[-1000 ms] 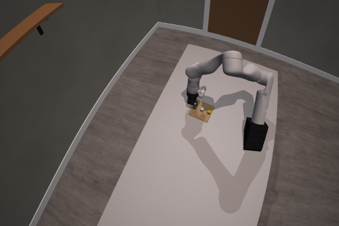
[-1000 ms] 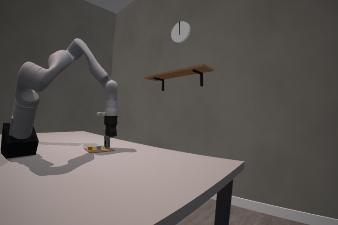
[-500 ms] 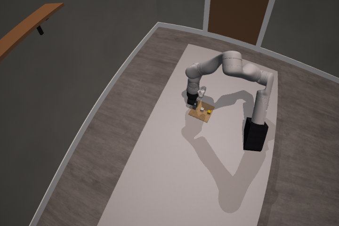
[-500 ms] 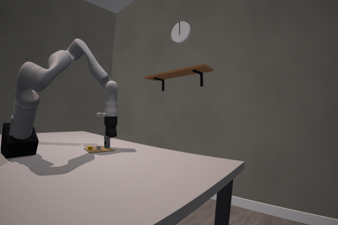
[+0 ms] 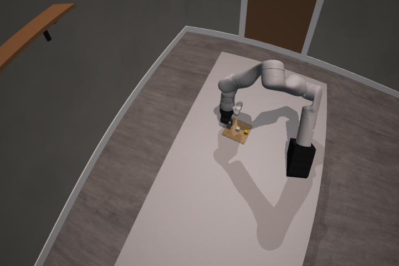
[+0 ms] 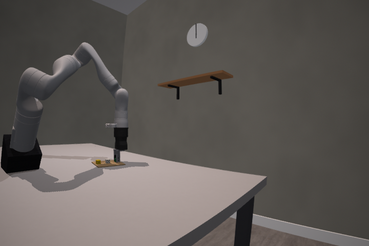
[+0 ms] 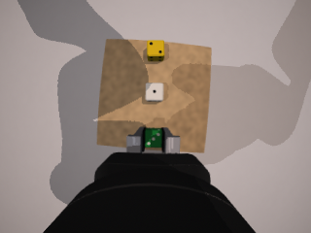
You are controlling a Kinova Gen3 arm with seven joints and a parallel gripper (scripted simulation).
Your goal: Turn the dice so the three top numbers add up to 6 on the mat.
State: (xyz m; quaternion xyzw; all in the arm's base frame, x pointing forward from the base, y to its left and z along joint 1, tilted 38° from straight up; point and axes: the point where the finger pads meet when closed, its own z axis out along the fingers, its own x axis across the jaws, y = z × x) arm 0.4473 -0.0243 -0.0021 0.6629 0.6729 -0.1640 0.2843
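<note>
The green die is 10 mm below my hand. From my hand the other things lie so: yellow die 100 mm behind, 10 mm below; tan mat 50 mm behind, 20 mm below; white die 50 mm behind, 10 mm below.
</note>
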